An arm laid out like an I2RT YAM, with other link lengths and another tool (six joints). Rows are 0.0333 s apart.
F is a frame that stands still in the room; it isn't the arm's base.
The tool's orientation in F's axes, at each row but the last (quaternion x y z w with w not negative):
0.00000 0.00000 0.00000 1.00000
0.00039 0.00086 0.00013 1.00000
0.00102 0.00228 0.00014 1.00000
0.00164 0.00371 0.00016 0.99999
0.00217 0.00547 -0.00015 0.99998
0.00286 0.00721 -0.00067 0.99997
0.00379 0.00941 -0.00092 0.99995
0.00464 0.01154 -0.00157 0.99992
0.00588 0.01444 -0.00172 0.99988
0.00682 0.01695 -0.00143 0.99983
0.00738 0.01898 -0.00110 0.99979
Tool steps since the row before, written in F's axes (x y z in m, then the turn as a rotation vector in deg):
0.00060 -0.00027 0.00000 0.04 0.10 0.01
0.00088 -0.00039 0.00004 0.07 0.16 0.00
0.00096 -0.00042 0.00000 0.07 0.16 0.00
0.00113 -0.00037 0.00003 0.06 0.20 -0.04
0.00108 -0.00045 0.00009 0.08 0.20 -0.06
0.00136 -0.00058 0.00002 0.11 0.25 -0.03
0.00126 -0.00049 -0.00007 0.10 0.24 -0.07
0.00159 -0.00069 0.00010 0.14 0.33 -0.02
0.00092 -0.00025 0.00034 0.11 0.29 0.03
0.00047 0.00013 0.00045 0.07 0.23 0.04
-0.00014 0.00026 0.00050 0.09 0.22 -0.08
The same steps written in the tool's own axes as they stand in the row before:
0.00060 -0.00027 0.00000 0.04 0.10 0.01
0.00088 -0.00039 0.00004 0.07 0.16 0.00
0.00096 -0.00042 0.00001 0.07 0.16 0.00
0.00113 -0.00037 0.00004 0.06 0.20 -0.04
0.00108 -0.00045 0.00010 0.08 0.20 -0.06
0.00136 -0.00058 0.00004 0.11 0.25 -0.03
0.00126 -0.00049 -0.00004 0.10 0.24 -0.07
0.00159 -0.00068 0.00014 0.14 0.33 -0.02
0.00091 -0.00024 0.00037 0.11 0.29 0.03
0.00045 0.00014 0.00046 0.07 0.23 0.04
-0.00016 0.00027 0.00049 0.09 0.22 -0.08

